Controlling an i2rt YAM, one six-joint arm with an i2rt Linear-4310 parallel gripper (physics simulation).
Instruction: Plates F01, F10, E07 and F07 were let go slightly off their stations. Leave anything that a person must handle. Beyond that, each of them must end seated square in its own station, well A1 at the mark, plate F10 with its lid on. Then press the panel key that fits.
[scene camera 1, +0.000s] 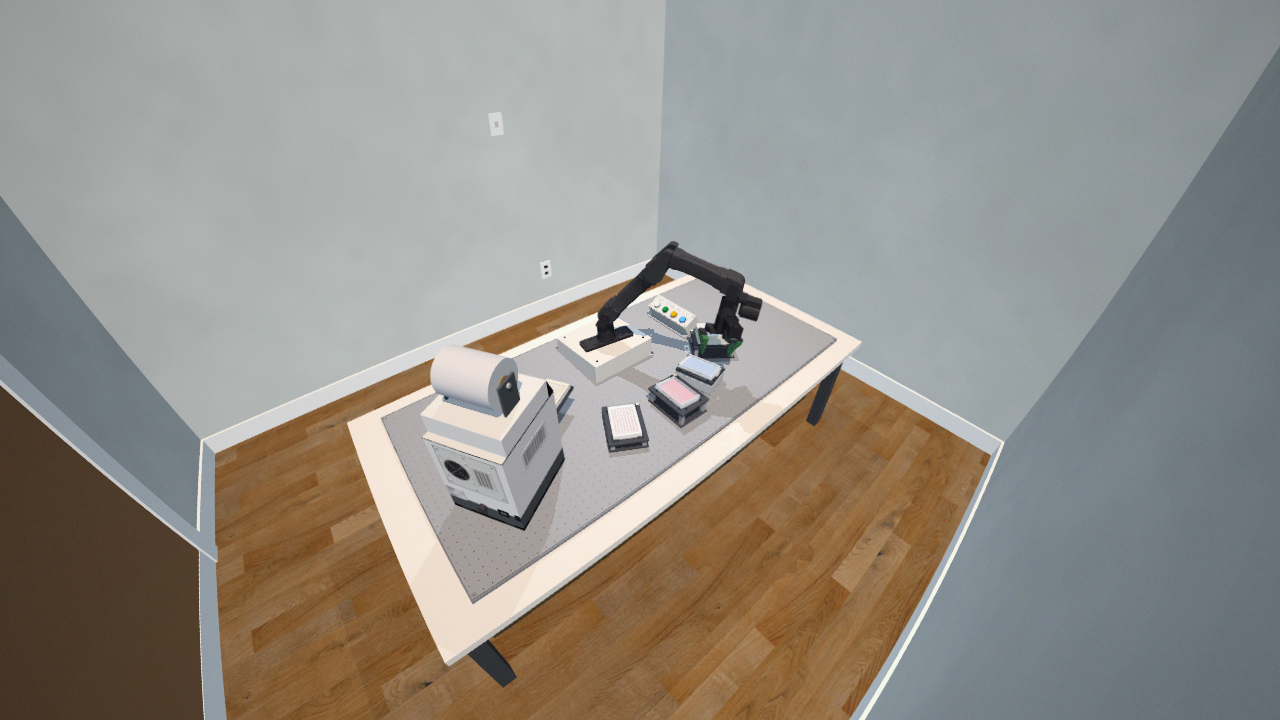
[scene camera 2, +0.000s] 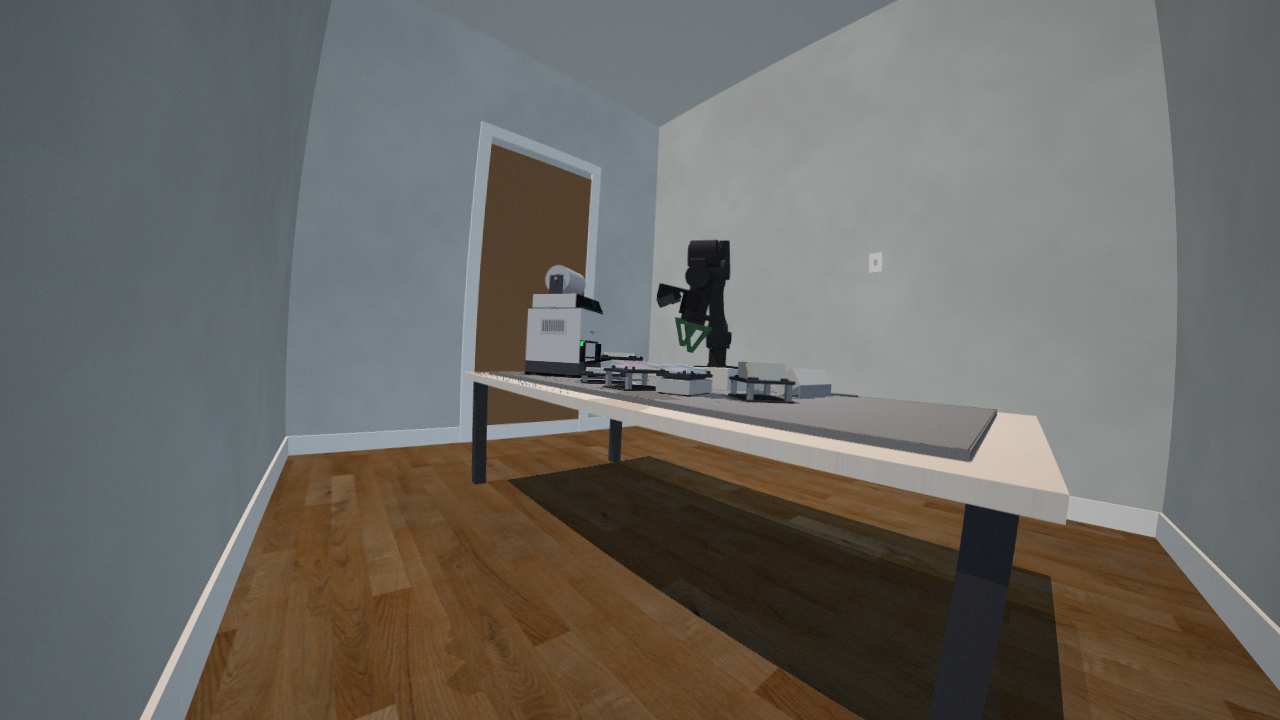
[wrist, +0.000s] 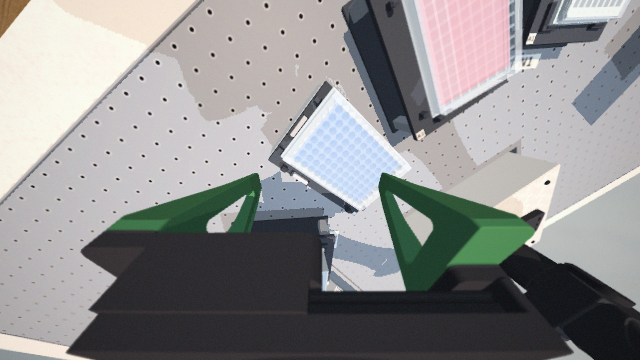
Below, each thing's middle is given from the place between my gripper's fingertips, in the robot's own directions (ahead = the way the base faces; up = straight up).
Now: the white plate lid (scene camera 1: 624, 420) 380 mm to the right of my hand, 70 mm below it and 50 mm ahead of it.
